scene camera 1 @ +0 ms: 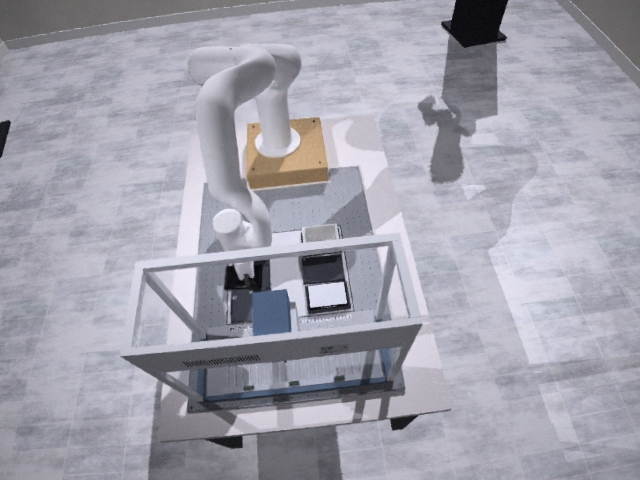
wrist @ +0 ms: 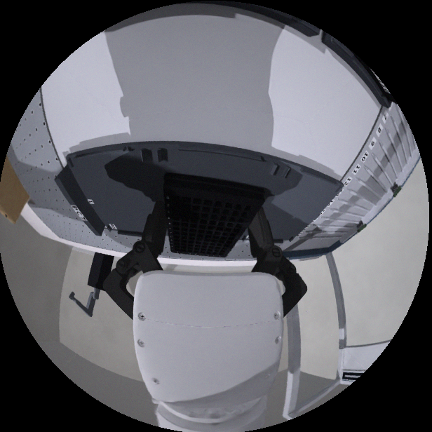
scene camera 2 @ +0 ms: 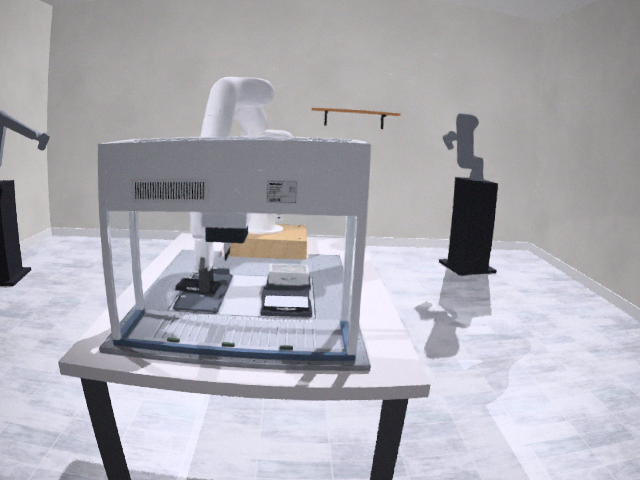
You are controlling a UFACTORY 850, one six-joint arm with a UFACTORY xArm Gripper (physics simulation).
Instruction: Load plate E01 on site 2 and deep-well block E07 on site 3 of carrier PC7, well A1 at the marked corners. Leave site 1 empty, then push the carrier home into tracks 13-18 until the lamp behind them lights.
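Note:
My gripper (scene camera 1: 247,281) (scene camera 2: 205,285) (wrist: 209,212) points down over the dark grey carrier (scene camera 1: 240,305) (scene camera 2: 196,302) (wrist: 87,172) on the left of the table. Its fingers stand wide, on opposite sides of a black well plate (scene camera 2: 186,285) (wrist: 212,220), and hold it. The plate looks level, and its shadow falls on the carrier to one side of it in the wrist view. The carrier's end label is too small to read surely. The plate hides part of the carrier's sites, and I cannot tell which site lies under it. The plate's code and its A1 corner cannot be read.
A second holder bears a white-topped plate (scene camera 1: 327,295) (scene camera 2: 285,302) and a pale block (scene camera 1: 320,233) (scene camera 2: 288,275). The grey frame (scene camera 1: 273,343) (scene camera 2: 232,173) spans the numbered tracks. A blue head (scene camera 1: 271,311) hangs from it near my gripper. Green lamps (scene camera 1: 294,383) (scene camera 2: 227,344) line the tracks' far end.

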